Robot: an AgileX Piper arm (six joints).
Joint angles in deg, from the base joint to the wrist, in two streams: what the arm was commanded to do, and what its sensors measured. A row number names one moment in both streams.
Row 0, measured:
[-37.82 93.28 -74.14 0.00 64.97 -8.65]
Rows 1 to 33, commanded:
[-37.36 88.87 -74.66 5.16 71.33 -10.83]
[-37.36 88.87 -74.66 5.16 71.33 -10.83]
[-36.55 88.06 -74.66 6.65 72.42 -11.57]
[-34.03 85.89 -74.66 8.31 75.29 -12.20]
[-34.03 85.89 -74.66 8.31 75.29 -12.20]
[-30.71 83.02 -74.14 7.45 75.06 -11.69]
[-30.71 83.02 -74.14 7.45 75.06 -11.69]
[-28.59 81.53 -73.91 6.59 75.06 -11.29]
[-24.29 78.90 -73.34 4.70 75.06 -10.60]
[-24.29 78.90 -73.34 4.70 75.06 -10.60]
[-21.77 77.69 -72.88 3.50 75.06 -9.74]
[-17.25 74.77 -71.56 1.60 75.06 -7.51]
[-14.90 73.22 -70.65 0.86 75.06 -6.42]
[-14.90 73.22 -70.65 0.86 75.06 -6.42]
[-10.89 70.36 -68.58 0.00 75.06 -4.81]
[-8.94 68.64 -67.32 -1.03 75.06 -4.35]
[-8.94 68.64 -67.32 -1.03 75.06 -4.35]
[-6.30 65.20 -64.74 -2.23 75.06 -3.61]
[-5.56 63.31 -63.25 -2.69 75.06 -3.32]
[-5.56 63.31 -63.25 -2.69 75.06 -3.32]
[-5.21 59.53 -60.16 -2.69 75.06 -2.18]
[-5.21 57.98 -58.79 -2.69 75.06 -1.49]
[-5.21 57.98 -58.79 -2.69 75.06 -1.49]
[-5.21 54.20 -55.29 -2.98 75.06 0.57]
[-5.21 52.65 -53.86 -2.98 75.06 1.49]
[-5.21 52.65 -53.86 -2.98 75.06 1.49]
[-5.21 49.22 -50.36 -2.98 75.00 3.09]
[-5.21 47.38 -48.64 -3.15 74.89 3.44]
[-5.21 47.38 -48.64 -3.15 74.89 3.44]
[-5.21 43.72 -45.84 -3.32 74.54 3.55]
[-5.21 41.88 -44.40 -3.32 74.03 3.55]
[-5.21 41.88 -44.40 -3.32 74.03 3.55]
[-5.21 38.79 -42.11 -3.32 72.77 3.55]
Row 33, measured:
[-5.44 43.09 -45.15 -2.64 69.96 3.21]
